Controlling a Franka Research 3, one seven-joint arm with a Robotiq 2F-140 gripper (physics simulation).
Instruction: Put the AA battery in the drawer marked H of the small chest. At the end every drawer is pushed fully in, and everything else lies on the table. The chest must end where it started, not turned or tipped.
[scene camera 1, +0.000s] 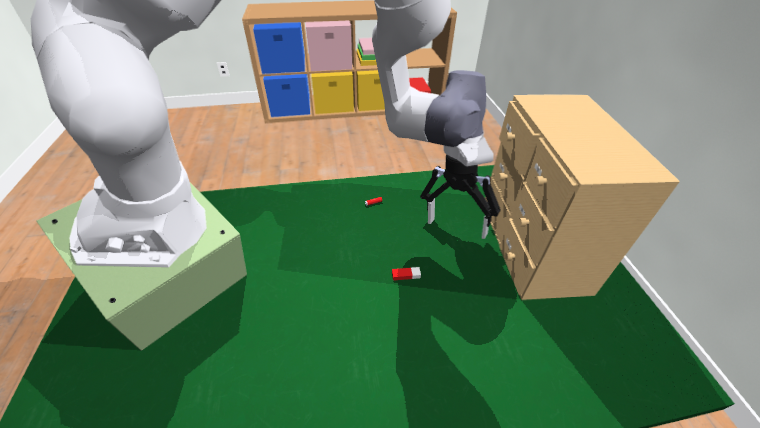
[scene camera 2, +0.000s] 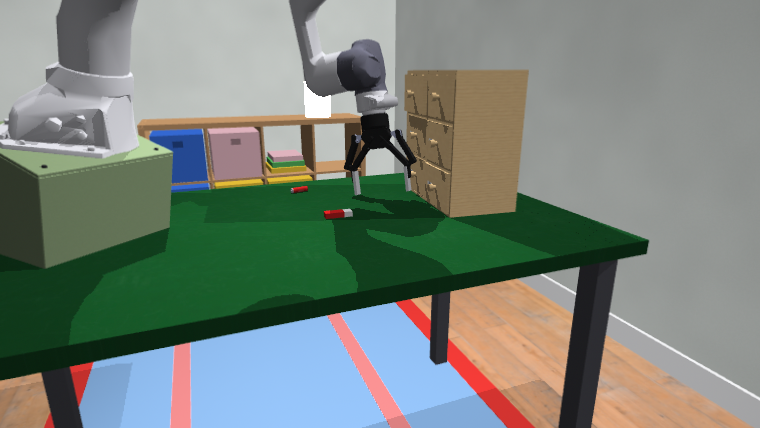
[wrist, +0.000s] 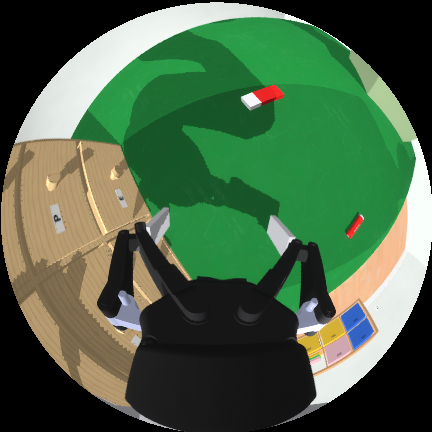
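Observation:
The AA battery (scene camera 1: 373, 201) (scene camera 2: 299, 189) (wrist: 355, 226) is a small red cylinder lying on the green table. The wooden chest (scene camera 1: 611, 228) (scene camera 2: 486, 143) (wrist: 35, 200) stands upright at the right, with six knobbed drawers facing the arm. Its far top drawer (scene camera 2: 416, 91) seems to stand slightly out. In the wrist view, one drawer label reads P; the one beside it is hard to read, and I cannot make out an H. My gripper (scene camera 1: 457, 228) (scene camera 2: 382, 191) (wrist: 219, 220) is open and empty, low before the chest, one finger close to its front. I cannot tell whether they touch.
A red and white block (scene camera 1: 402, 273) (scene camera 2: 335, 214) (wrist: 269, 95) lies on the table nearer scene camera 1 than the battery. The arm's pale green base block (scene camera 1: 196, 297) (scene camera 2: 106, 207) stands at the left. A cubby shelf (scene camera 1: 319, 9) (scene camera 2: 212, 122) stands behind the table.

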